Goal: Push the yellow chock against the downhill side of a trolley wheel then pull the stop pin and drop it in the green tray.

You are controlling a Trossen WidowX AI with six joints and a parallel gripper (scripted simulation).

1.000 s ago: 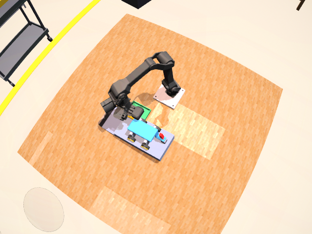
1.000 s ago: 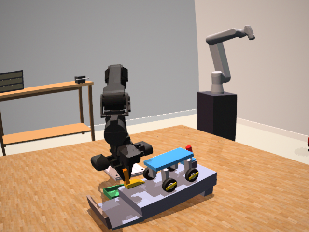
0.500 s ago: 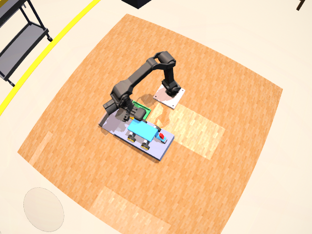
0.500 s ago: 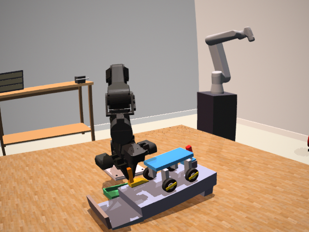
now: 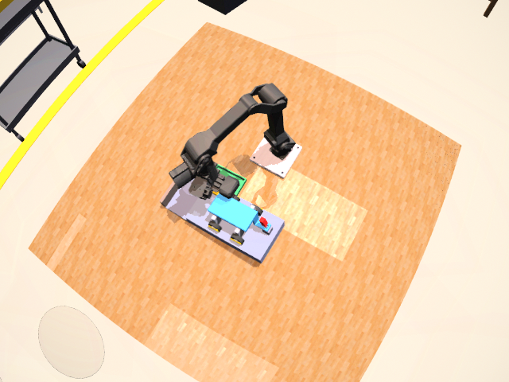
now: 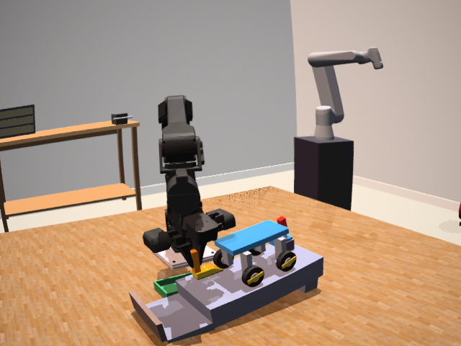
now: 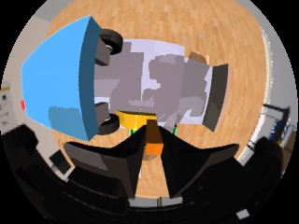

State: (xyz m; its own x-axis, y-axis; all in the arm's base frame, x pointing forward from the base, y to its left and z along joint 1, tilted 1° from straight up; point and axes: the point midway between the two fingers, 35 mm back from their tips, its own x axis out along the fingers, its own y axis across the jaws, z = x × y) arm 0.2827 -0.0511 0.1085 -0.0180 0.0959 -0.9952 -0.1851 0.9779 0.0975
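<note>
My gripper tip is now 2 cm to the right of the yellow chock and 1 cm above it. Also, from my gripper tip: blue-topped trolley (3 cm ahead, 12 cm to the left, 2 cm above); grey ramp (3 cm ahead, 11 cm to the left, 4 cm below); green tray (7 cm behind, 2 cm to the right, 10 cm below).
</note>
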